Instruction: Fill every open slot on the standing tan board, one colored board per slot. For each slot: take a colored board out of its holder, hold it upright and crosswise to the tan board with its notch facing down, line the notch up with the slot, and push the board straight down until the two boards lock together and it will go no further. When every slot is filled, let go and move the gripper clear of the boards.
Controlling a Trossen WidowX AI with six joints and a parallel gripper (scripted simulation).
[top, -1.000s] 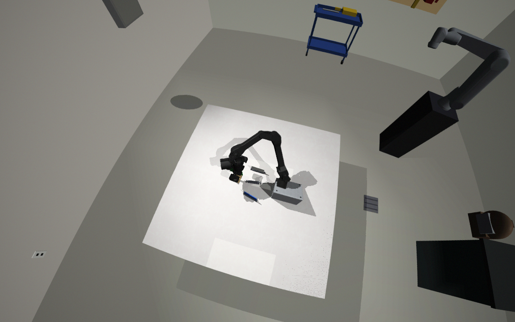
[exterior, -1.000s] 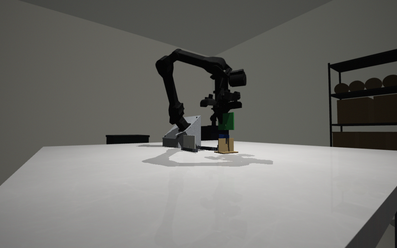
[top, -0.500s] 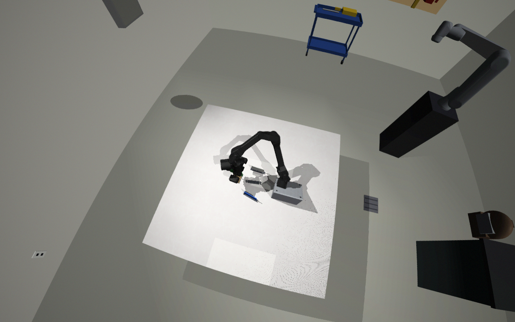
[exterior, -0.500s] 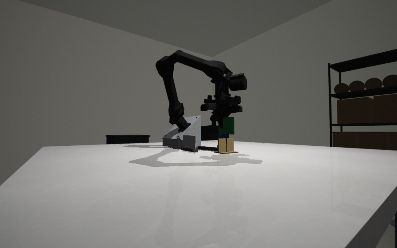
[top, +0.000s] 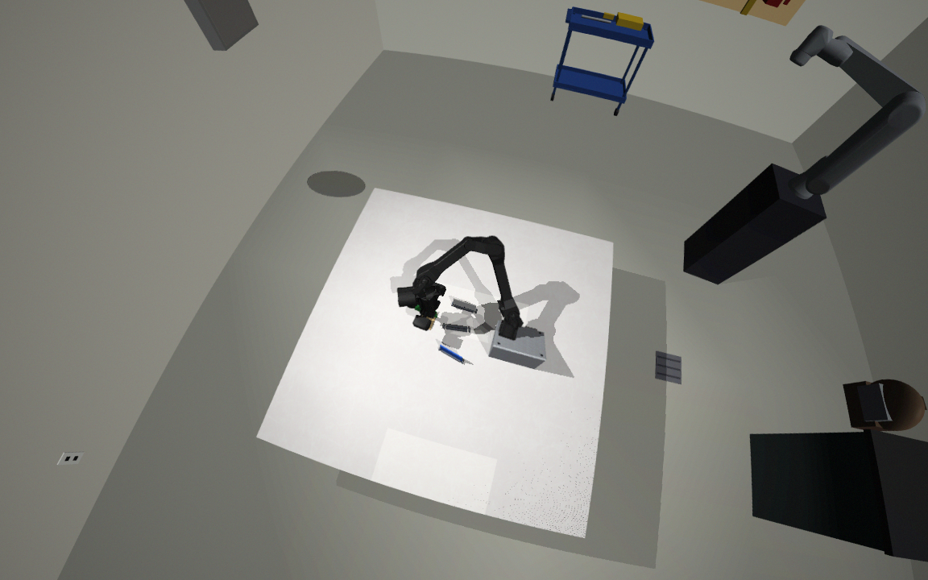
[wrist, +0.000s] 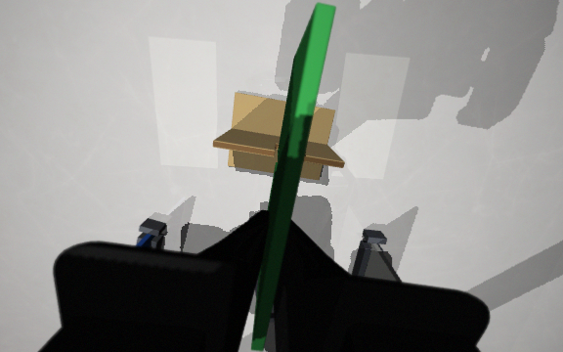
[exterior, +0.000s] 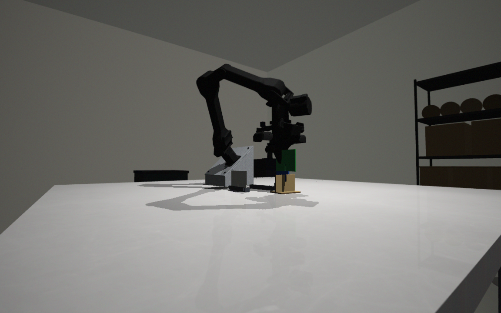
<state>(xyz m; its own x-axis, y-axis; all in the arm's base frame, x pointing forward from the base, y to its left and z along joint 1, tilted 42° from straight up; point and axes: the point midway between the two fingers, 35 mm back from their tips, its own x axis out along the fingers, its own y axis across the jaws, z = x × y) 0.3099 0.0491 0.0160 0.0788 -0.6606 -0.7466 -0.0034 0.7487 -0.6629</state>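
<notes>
Right now my gripper tip is 7 cm above the tan board and 2 cm short of it. From my gripper tip the other things lie so: green board (3 cm ahead); blue board (13 cm behind, 11 cm to the left, 7 cm below).
</notes>
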